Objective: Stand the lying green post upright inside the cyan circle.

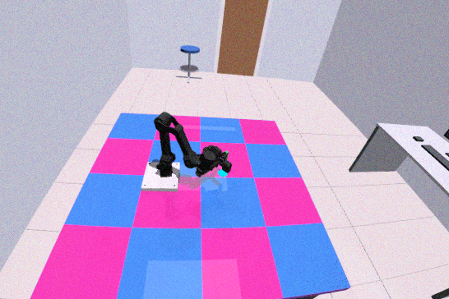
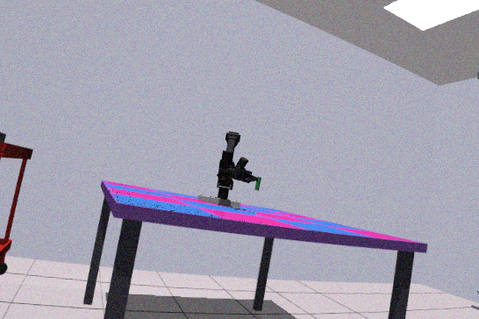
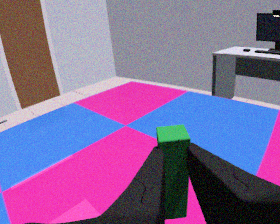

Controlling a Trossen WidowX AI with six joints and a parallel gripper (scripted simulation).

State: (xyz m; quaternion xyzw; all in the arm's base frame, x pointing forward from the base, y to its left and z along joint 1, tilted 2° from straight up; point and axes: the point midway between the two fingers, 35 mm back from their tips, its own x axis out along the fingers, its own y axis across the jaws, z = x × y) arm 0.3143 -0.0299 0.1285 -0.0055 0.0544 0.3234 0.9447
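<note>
Right now the cyan circle is 160 mm below my gripper tip. The rest, counted from my gripper tip: green post 20 mm below.
</note>
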